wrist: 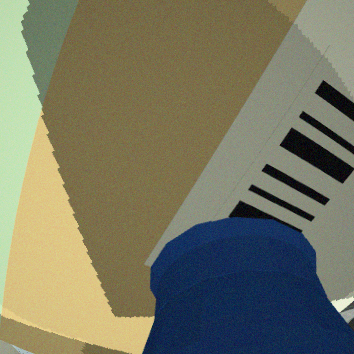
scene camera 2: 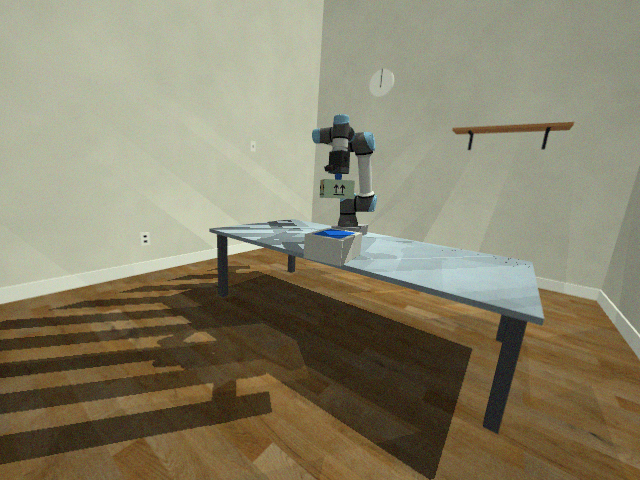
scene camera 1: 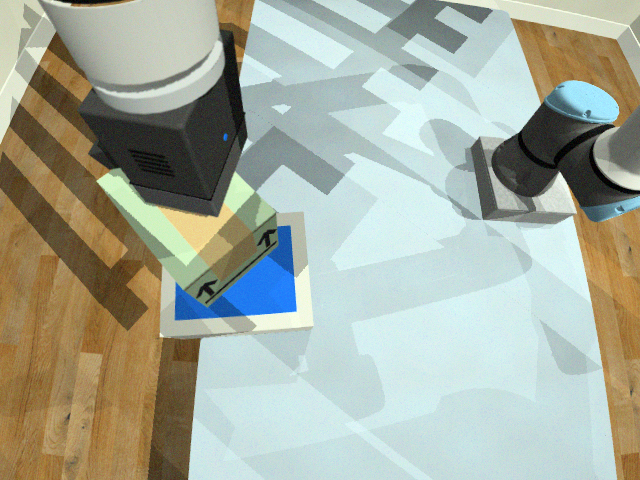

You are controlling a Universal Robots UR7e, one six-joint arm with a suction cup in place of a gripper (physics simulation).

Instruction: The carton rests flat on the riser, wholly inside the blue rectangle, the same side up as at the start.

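Seen in the pictures: hand, its tool point: [wrist: 228, 242]; arm's base, origin of its link: [scene camera 2: 347, 225] [scene camera 1: 521, 169].
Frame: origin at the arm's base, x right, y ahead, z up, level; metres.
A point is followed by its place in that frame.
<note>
The carton [scene camera 1: 206, 235] {x -0.200, y 0.625, z 0.323 m} [scene camera 2: 337, 189] {x -0.182, y 0.697, z 0.280 m} [wrist: 125, 125] {x -0.155, y 0.663, z 0.322 m}, pale green with a tan tape strip, hangs level from my suction cup [scene camera 2: 338, 176] [wrist: 234, 265]. The arrows on its side point up. In the scene camera 2 view a clear gap separates it from the pale riser [scene camera 1: 303, 302] {x -0.234, y 0.544, z 0.061 m} [scene camera 2: 321, 250] {x -0.158, y 0.776, z -0.003 m} below. In the scene camera 1 view it is turned at an angle to the blue rectangle [scene camera 1: 261, 289] {x -0.204, y 0.609, z 0.061 m} [scene camera 2: 334, 234] {x -0.177, y 0.679, z 0.061 m} and covers part of it. The cup presses on the top beside a barcode label [wrist: 255, 135] {x -0.139, y 0.653, z 0.321 m}; it is hidden in the scene camera 1 view.
The riser stands at the edge of the light blue table [scene camera 1: 439, 335] {x -0.327, y 0.277, z -0.059 m} [scene camera 2: 454, 273] {x -0.731, y 0.556, z -0.059 m}. The arm's base stands on a grey block [scene camera 1: 527, 206] {x -0.096, y 0.029, z 0.008 m} across the table. A wooden wall shelf [scene camera 2: 511, 128] and a clock [scene camera 2: 381, 82] are on the wall behind.
</note>
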